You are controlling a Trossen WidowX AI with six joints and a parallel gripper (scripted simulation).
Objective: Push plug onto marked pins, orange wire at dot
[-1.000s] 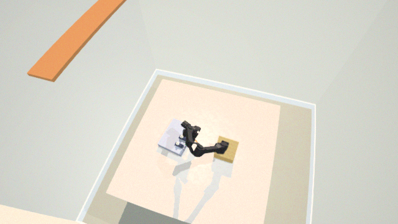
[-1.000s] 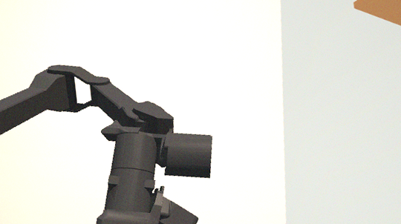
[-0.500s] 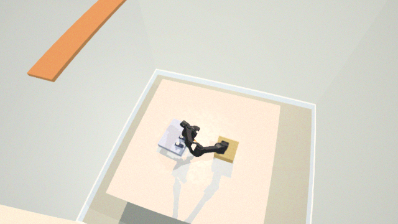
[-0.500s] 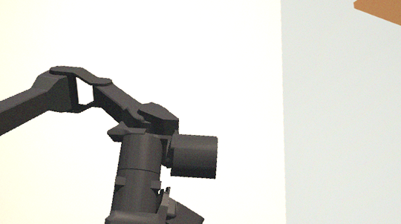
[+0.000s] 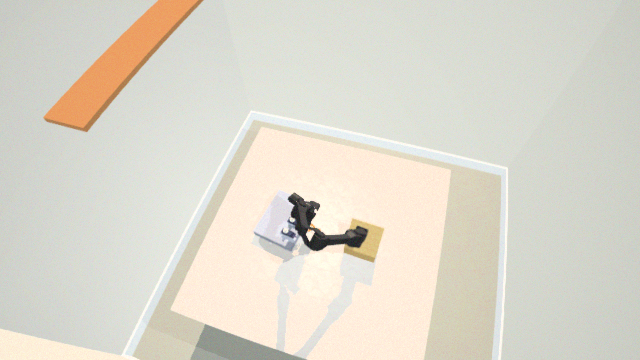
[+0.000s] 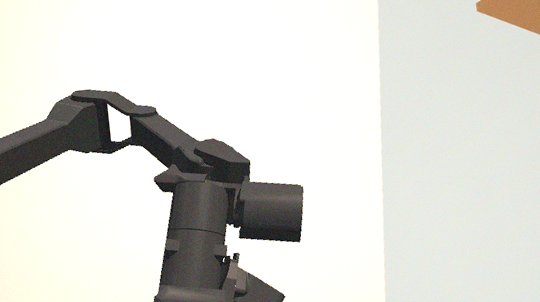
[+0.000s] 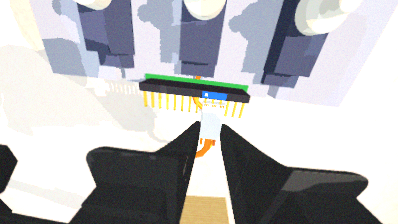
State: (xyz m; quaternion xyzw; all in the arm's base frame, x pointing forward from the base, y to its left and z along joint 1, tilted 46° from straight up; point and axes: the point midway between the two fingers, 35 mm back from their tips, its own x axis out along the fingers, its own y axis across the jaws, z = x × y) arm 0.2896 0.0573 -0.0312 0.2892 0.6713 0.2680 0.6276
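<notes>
The blue band is 3 cm ahead of my gripper tip. The rest, counted from my gripper tip: black pin strip (3 cm ahead, 2 cm to the left, 1 cm below); then green band (3 cm ahead, 2 cm to the left, 2 cm below).
</notes>
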